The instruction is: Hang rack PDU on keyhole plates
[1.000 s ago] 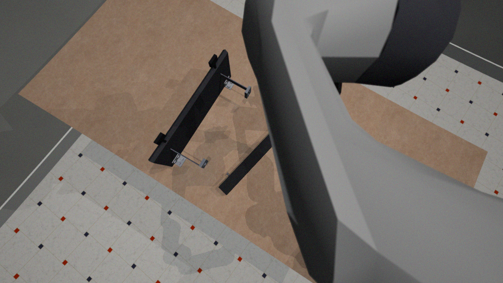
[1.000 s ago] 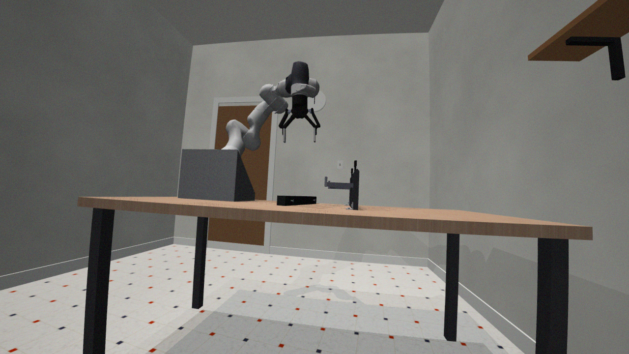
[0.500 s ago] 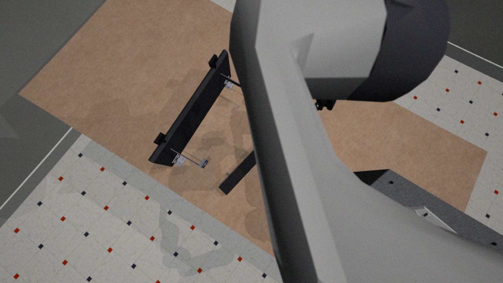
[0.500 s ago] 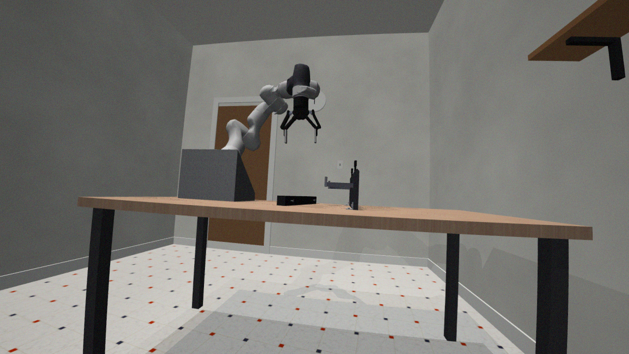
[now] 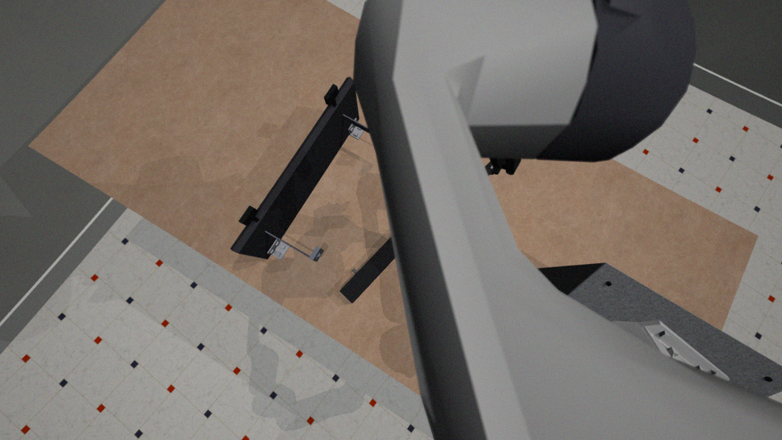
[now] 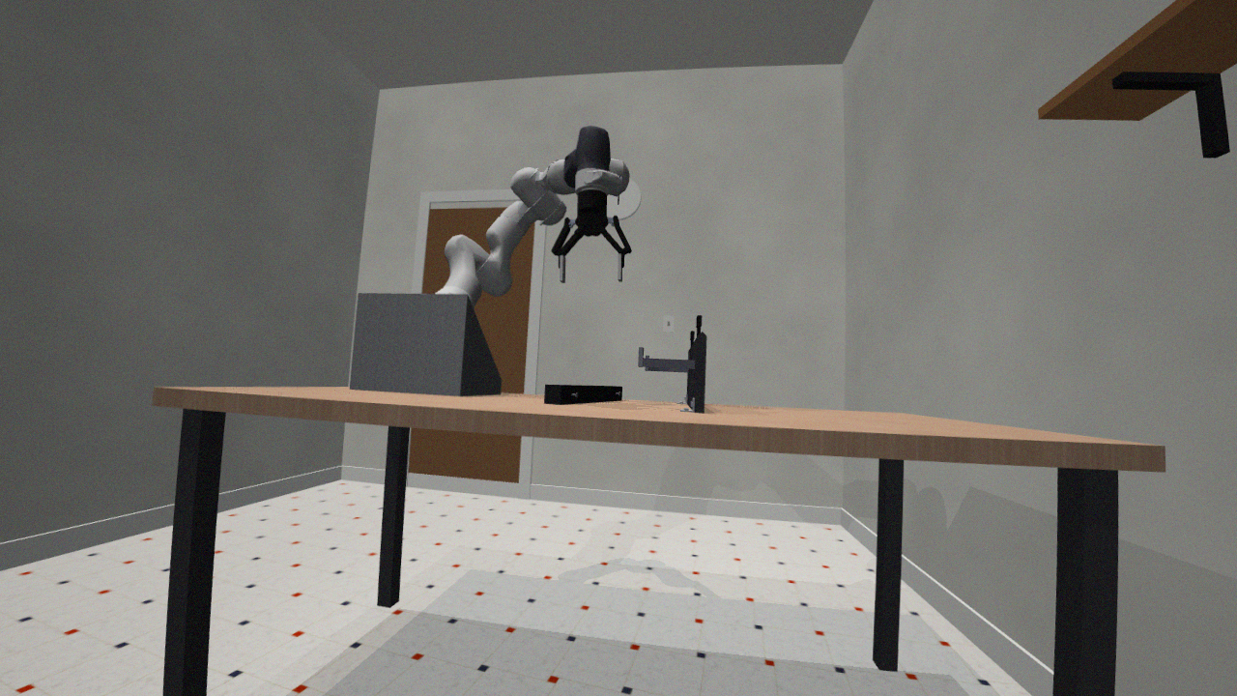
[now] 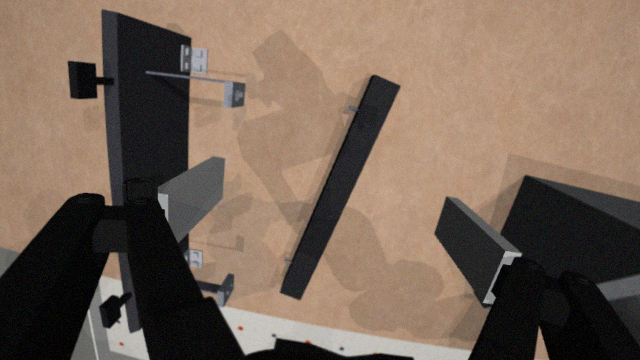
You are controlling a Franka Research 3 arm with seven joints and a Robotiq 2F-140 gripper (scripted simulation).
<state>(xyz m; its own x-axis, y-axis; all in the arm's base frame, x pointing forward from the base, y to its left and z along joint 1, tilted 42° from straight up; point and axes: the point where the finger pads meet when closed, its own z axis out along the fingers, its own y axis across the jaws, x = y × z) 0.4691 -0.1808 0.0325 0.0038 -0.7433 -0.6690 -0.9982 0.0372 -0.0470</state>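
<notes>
The rack PDU lies 29 cm below my hand, 11 cm to the left of it and 1 cm ahead of it. Round my hand: dark upright board (27 cm ahead, 23 cm below, 11 cm to the left).
</notes>
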